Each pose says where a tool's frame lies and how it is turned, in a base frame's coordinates. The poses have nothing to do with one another.
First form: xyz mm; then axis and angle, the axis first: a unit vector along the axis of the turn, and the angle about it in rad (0 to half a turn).
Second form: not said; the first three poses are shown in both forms.
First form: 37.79 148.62 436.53 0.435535 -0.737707 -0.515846 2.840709
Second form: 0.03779 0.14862 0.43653 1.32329 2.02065 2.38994
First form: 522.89 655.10 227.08 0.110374 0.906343 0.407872 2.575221
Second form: 0.52289 0.65510 0.22708 1.07227 2.13780 0.82990
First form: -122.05 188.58 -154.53 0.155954 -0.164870 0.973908 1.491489
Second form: -0.12205 0.18858 -0.15453 3.11656 0.30920 -1.65140
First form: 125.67 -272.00 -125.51 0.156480 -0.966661 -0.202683 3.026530
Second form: 0.12567 -0.27200 -0.12551 1.68718 2.71771 2.00815
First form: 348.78 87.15 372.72 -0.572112 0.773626 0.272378 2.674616
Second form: 0.34878 0.08715 0.37272 0.21626 2.42264 1.48978
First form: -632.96 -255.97 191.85 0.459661 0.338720 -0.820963 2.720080
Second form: -0.63296 -0.25597 0.19185 -0.38014 1.18478 -2.25162
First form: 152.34 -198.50 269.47 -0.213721 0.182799 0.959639 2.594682
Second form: 0.15234 -0.19850 0.26947 0.42321 0.54841 2.14966
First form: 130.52 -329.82 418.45 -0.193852 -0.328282 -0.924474 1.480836
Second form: 0.13052 -0.32982 0.41845 2.97351 0.52022 1.90670
